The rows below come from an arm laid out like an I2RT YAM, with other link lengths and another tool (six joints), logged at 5 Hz.
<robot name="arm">
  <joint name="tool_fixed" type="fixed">
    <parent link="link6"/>
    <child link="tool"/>
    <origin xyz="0.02 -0.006 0.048" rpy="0 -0.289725 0.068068"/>
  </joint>
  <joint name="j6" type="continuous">
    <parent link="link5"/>
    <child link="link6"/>
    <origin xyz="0.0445 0 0.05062" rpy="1.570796 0 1.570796"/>
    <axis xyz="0 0 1"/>
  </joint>
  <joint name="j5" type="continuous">
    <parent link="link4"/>
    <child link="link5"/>
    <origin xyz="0.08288 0.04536 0.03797" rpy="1.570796 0 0"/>
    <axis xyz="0 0 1"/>
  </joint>
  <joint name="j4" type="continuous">
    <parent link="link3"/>
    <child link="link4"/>
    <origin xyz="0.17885 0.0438 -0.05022"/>
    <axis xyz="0 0 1"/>
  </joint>
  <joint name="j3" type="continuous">
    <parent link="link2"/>
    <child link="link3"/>
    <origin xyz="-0.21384 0 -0.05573" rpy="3.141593 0 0"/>
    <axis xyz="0 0 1"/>
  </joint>
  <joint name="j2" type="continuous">
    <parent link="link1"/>
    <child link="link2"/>
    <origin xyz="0.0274 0.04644 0.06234" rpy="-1.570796 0 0"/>
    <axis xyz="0 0 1"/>
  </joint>
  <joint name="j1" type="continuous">
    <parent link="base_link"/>
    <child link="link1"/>
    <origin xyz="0 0 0.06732"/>
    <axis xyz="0 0 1"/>
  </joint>
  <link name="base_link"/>
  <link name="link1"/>
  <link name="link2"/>
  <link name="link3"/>
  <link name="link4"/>
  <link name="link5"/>
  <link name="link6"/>
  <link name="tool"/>
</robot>
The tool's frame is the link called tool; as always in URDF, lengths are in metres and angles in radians. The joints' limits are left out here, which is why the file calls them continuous.
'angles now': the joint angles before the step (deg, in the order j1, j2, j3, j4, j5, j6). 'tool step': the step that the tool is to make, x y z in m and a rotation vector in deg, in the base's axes. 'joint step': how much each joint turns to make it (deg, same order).
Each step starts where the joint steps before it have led.
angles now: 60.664 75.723 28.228 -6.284 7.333 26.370
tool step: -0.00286 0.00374 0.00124 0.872 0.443 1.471
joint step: 0.655 -0.262 0.110 0.196 -1.137 -0.175
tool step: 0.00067 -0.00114 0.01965 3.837 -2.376 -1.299
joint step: 0.131 -6.033 0.591 -2.230 1.092 0.962
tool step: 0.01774 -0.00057 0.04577 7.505 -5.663 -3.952
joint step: -3.476 -6.993 5.221 -2.816 1.115 -0.460
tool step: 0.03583 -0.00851 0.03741 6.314 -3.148 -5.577
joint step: -9.352 -0.087 6.822 0.173 -3.779 -1.200
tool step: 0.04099 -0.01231 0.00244 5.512 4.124 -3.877
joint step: -11.519 6.578 4.325 2.994 -10.098 1.770
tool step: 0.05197 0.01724 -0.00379 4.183 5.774 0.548
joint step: -5.596 16.196 12.634 1.553 -8.787 2.382
